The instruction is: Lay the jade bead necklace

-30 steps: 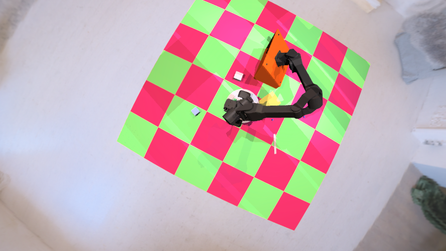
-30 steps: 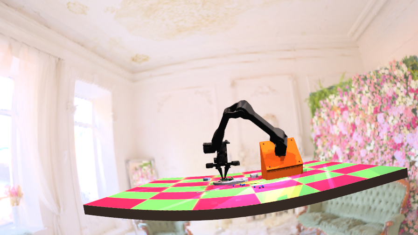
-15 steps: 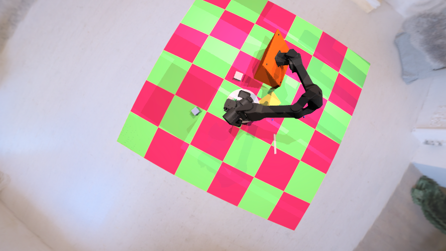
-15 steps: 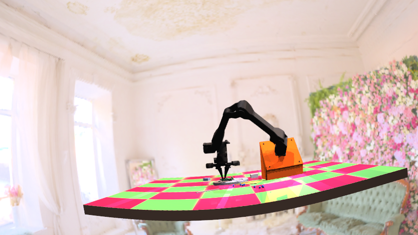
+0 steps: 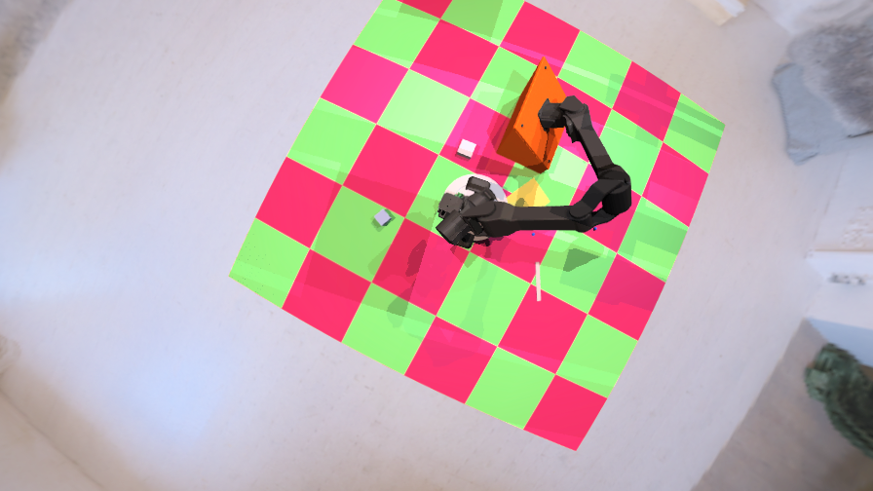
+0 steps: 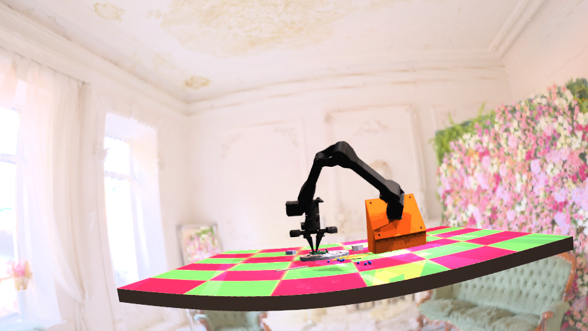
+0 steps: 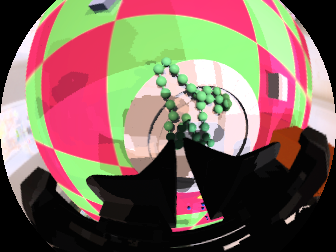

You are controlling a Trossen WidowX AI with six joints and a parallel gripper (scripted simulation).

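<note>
Now: the round bead board 4 cm behind my gripper tip, 1 cm to the left of it and 1 cm below it. From my gripper tip the other things lie so: pale blue cube 14 cm ahead, 20 cm to the right, 1 cm below; white cube 17 cm behind, 11 cm to the right, 1 cm below; yellow patch 15 cm behind, 13 cm to the left, 2 cm below.
</note>
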